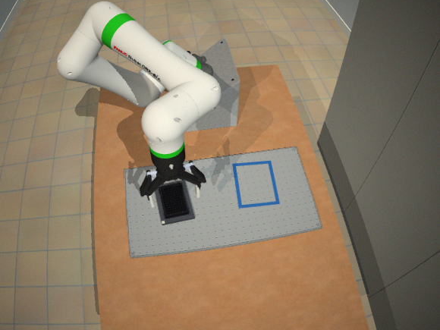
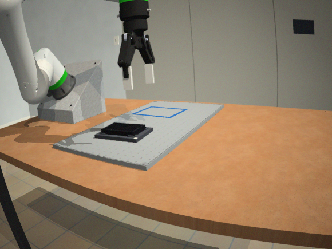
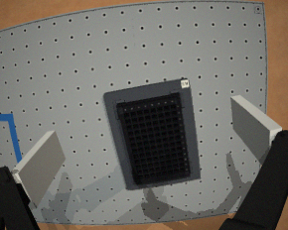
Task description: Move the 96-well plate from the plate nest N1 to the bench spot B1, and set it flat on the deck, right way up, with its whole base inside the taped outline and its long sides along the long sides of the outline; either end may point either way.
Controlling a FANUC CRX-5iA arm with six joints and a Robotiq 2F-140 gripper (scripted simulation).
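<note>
Right now my hand is 70 mm past the black 96-well plate, 10 mm to the left of it and 150 mm above it. The rest, counted from my hand: dark plate nest N1 (70 mm behind, 10 mm to the right, 160 mm below).
</note>
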